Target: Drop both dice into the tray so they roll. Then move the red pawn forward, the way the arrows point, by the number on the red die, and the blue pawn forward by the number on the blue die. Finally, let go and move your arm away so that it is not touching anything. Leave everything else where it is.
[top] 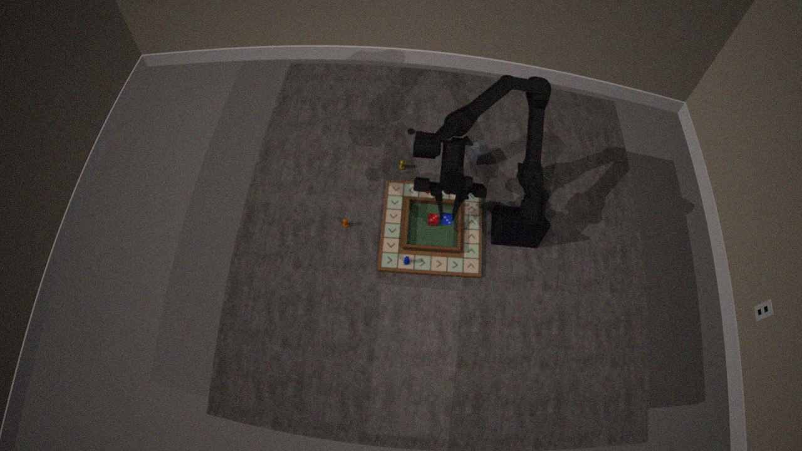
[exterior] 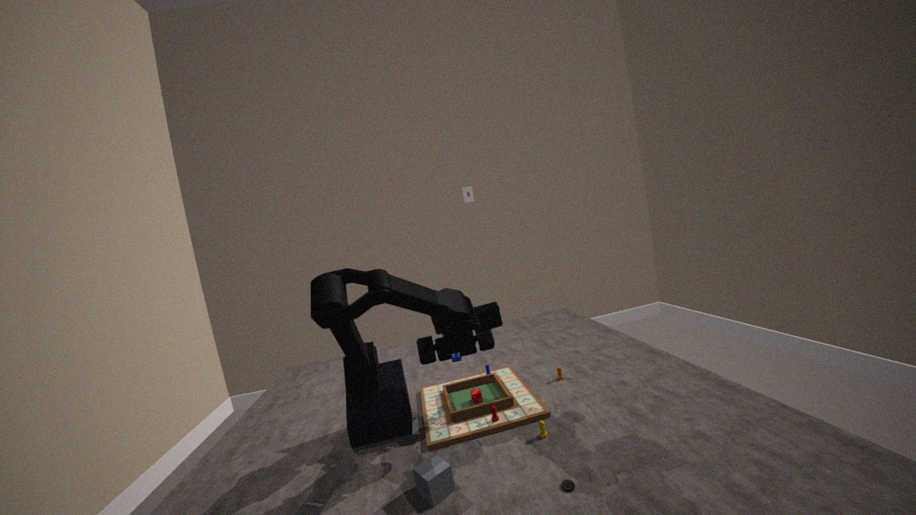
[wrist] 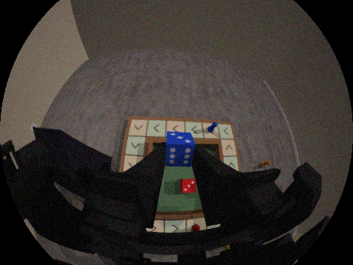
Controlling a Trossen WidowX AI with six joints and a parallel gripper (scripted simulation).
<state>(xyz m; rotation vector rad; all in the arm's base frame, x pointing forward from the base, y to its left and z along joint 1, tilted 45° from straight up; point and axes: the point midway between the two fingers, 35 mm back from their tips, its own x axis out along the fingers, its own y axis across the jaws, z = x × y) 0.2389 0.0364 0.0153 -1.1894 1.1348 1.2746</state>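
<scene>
Right now my gripper tip is 6 cm short of the red pawn, 15 cm to the left of it and 10 cm above it. Also, from my gripper tip: yellow pawn 14 cm ahead, 23 cm to the right, 11 cm below; then blue pawn 9 cm ahead, 8 cm to the left, 10 cm below; then green tray 3 cm ahead, 3 cm to the right, 12 cm below.
</scene>
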